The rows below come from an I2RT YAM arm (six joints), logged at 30 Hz.
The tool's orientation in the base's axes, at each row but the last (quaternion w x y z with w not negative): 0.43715, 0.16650, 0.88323, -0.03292; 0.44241, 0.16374, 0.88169, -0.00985; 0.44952, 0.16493, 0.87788, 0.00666; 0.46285, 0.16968, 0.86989, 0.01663; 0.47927, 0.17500, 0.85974, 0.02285; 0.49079, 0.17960, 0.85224, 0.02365; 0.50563, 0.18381, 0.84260, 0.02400; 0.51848, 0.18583, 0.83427, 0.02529; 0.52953, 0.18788, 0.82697, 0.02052; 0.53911, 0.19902, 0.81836, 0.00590; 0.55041, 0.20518, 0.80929, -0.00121
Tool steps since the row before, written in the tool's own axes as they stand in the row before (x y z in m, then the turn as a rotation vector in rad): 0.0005, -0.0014, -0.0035, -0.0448, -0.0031, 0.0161; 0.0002, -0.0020, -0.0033, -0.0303, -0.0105, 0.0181; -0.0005, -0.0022, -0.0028, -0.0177, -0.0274, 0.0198; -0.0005, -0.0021, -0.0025, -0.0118, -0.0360, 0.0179; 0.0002, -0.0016, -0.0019, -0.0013, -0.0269, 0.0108; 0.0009, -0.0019, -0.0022, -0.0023, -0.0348, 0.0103; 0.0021, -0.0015, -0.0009, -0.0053, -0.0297, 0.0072; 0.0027, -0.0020, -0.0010, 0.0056, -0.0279, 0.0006; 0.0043, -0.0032, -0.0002, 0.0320, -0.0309, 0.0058; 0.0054, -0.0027, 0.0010, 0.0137, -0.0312, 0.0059; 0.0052, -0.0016, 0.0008, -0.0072, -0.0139, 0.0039
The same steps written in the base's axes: -0.0034, -0.0005, 0.0016, 0.0364, -0.0181, 0.0249; -0.0033, -0.0013, 0.0016, 0.0278, -0.0214, 0.0114; -0.0026, -0.0018, 0.0017, 0.0175, -0.0338, -0.0022; -0.0024, -0.0018, 0.0014, 0.0105, -0.0399, -0.0075; -0.0021, -0.0012, 0.0005, 0.0021, -0.0270, -0.0103; -0.0028, -0.0012, 0.0000, -0.0001, -0.0347, -0.0110; -0.0021, -0.0006, -0.0017, 0.0000, -0.0305, -0.0058; -0.0025, -0.0008, -0.0023, -0.0096, -0.0241, -0.0116; -0.0027, -0.0015, -0.0044, -0.0156, -0.0190, -0.0375; -0.0018, -0.0009, -0.0058, -0.0094, -0.0254, -0.0215; -0.0014, 0.0001, -0.0053, 0.0011, -0.0160, 0.0018
